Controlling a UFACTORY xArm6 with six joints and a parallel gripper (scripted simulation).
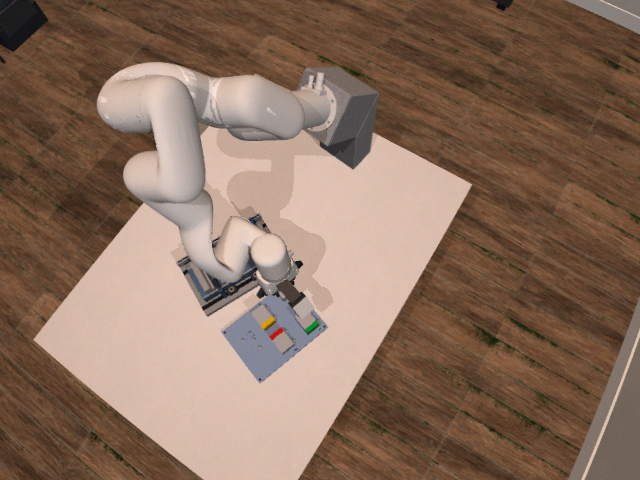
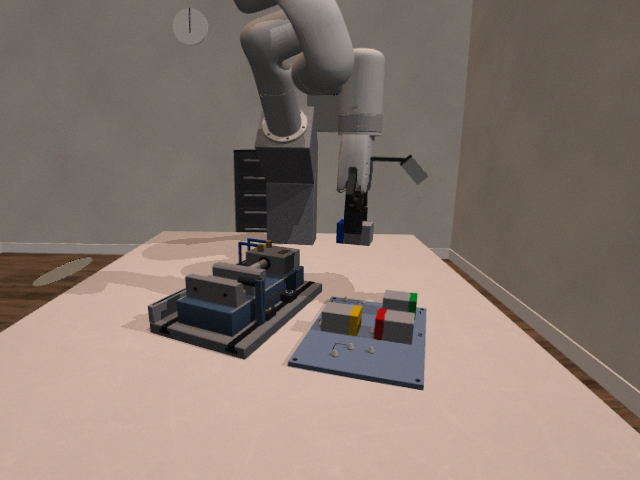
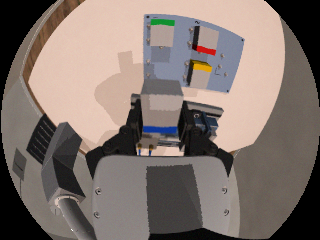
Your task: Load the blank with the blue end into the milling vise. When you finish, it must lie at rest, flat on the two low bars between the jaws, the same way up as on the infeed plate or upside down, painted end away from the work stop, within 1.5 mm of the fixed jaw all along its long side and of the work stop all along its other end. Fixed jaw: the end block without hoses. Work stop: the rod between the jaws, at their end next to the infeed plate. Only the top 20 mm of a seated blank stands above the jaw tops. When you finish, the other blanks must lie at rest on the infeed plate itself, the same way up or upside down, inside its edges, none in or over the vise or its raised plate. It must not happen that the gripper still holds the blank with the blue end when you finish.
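Now: the blue-ended blank 20 mm below my hand. The rest, counted from my hand: yellow-ended blank (150 mm below, 70 mm ahead, 50 mm to the right); red-ended blank (150 mm below, 120 mm ahead, 20 mm to the left); green-ended blank (150 mm below, 70 mm to the left, 50 mm ahead).
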